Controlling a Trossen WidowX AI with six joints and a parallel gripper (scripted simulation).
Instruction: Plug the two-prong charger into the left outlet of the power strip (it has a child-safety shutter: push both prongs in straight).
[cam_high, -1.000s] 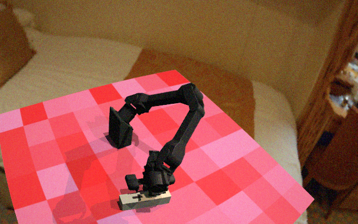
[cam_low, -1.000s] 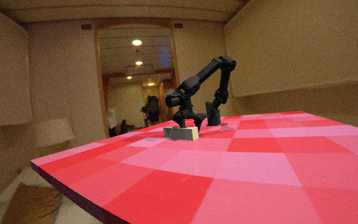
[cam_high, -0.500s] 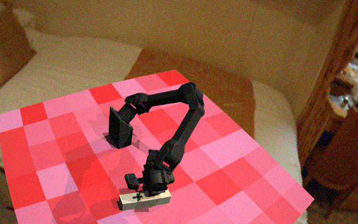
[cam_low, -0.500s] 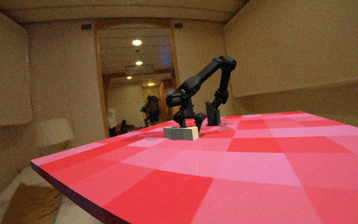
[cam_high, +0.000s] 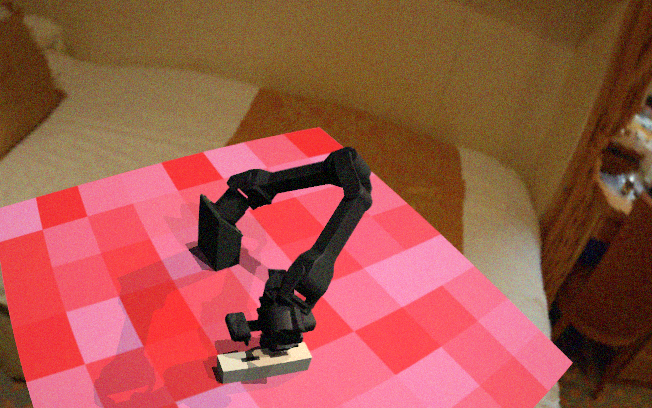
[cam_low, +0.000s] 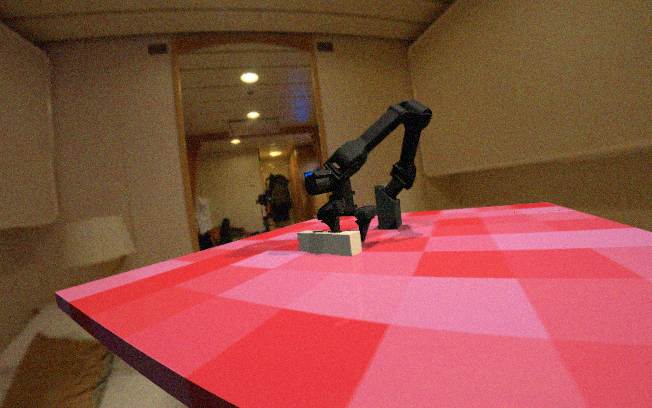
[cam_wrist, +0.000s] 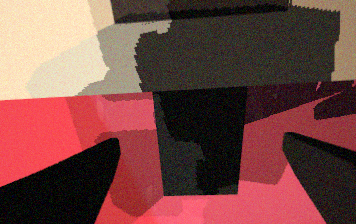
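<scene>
Right now the dark grey charger is 40 mm ahead of my gripper tip, 10 mm to the right of it and 10 mm above it.
</scene>
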